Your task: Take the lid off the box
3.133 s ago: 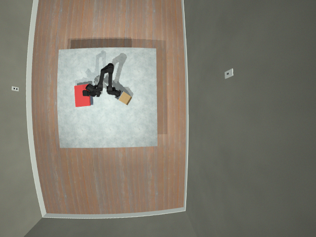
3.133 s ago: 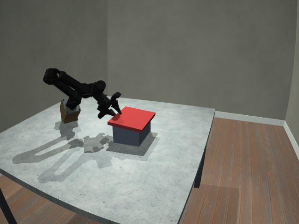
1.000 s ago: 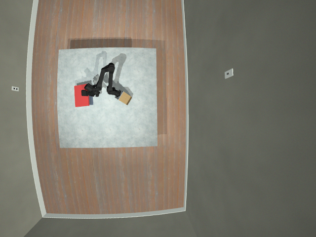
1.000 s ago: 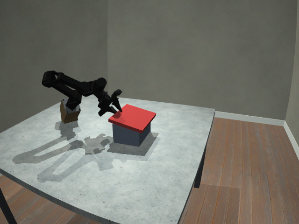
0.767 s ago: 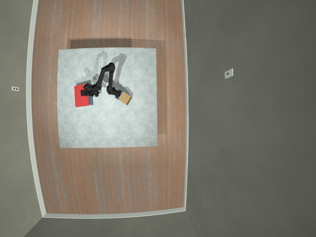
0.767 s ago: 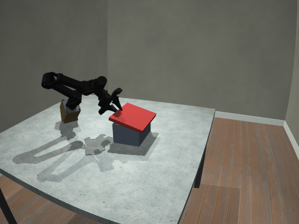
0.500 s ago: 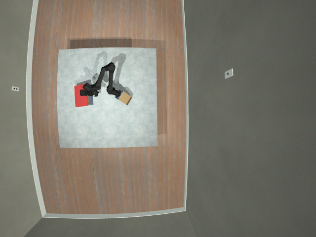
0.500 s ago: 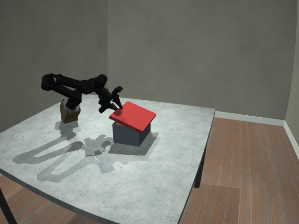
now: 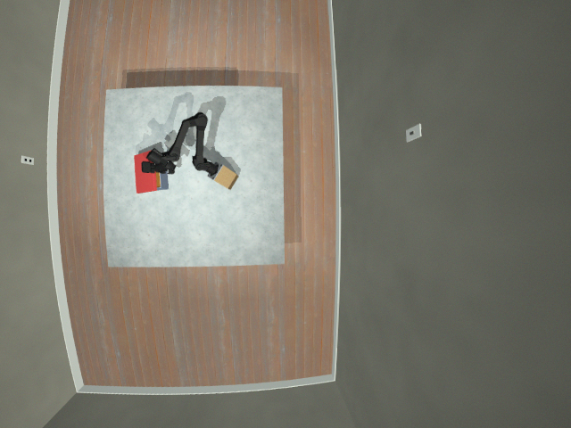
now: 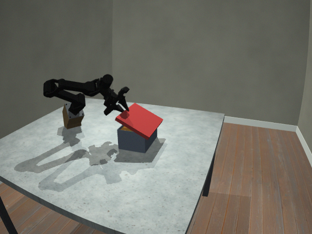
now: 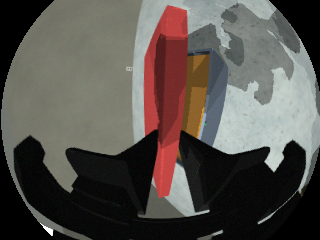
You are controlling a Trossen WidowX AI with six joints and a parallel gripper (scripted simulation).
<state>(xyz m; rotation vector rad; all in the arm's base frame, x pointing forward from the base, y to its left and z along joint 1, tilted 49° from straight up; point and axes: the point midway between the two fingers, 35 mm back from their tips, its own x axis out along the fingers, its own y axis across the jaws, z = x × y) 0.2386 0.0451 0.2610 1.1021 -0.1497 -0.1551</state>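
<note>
My gripper is now 10 cm short of the red lid, 5 cm above it and 2 cm to the left of it. Also, from my hand: storage box 13 cm below, 8 cm ahead, 2 cm to the right.
</note>
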